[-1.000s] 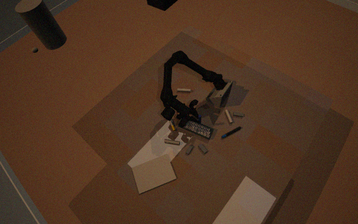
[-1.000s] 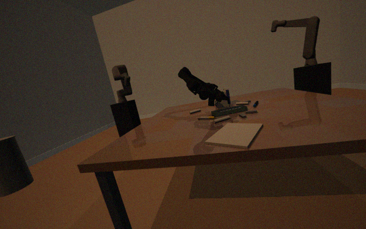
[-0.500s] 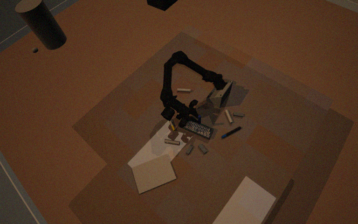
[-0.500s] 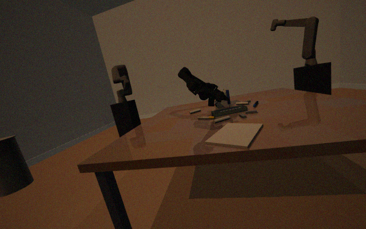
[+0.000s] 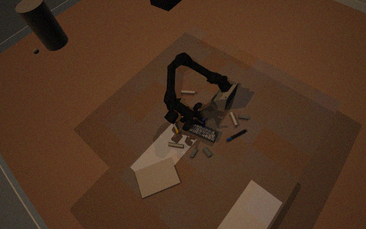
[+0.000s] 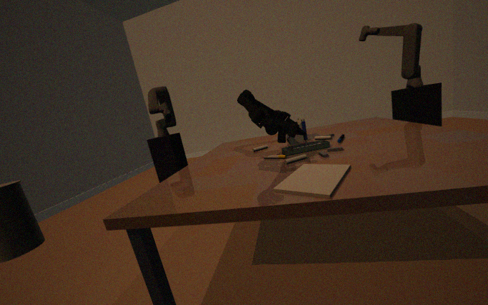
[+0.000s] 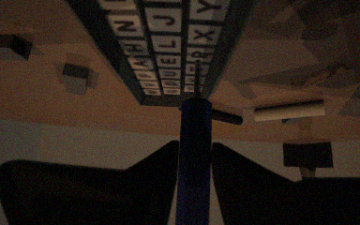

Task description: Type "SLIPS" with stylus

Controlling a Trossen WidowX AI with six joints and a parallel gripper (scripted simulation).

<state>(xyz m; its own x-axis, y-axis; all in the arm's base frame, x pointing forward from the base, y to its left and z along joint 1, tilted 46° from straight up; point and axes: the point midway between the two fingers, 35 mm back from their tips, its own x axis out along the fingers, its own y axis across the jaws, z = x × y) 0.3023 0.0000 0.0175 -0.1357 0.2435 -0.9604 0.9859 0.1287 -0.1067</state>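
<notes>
The blue-tipped pen is 60 mm behind my gripper tip, 180 mm to the left of it and 70 mm below it. Also, from my gripper tip: yellow pencil 90 mm ahead, 150 mm to the right, 70 mm below; blue stylus 10 mm below; pale pad 400 mm ahead, 50 mm to the right, 70 mm below.
</notes>
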